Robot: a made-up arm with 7 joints.
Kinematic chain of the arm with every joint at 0, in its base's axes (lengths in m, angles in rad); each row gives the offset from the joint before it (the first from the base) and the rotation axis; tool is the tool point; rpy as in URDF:
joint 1: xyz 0 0 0 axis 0.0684 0.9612 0.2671
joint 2: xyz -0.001 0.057 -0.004 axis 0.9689 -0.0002 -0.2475
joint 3: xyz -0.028 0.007 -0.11 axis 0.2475 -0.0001 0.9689
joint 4: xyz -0.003 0 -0.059 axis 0.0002 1 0
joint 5: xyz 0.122 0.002 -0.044 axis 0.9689 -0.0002 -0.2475
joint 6: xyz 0.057 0 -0.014 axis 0.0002 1 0
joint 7: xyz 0.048 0 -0.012 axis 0.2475 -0.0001 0.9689
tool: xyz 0 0 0 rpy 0 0.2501 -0.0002
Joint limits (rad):
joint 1: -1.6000..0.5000
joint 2: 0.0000..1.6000
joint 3: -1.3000..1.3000
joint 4: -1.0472..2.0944
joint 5: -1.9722..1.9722
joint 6: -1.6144..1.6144
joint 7: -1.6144..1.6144
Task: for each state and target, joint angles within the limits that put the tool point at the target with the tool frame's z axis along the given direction. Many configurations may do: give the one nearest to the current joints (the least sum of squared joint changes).
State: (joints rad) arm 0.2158 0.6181 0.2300 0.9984 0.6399 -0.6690 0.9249
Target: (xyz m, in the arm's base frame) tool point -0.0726 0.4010 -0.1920 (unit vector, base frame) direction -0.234 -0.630 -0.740
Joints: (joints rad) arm 0.4976 1.0922 -0.0444 1.0201 1.2033 -0.0564 0.9249
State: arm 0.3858 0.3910 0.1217 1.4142 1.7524 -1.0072 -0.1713
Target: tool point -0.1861 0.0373 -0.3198 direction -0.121 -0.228 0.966
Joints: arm 0.5000 0.2872 -0.7158 0.8380 1.5923 -1.0790 -0.1714
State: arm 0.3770 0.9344 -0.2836 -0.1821 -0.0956 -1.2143 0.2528
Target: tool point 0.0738 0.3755 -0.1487 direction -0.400 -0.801 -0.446
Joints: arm 0.4637 1.6000 -0.2784 0.5803 0.7210 -0.4033 0.2528
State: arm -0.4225 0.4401 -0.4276 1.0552 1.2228 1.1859 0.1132
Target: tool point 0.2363 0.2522 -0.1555 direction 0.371 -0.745 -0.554
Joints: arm -0.1920 1.0231 -0.1479 0.2314 1.0257 0.4895 0.1132
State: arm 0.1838 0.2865 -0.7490 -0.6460 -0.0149 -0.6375 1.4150
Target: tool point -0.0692 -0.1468 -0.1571 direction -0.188 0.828 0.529
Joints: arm 0.4937 0.0034 -1.3000 0.1000 0.5835 -1.3300 1.4150
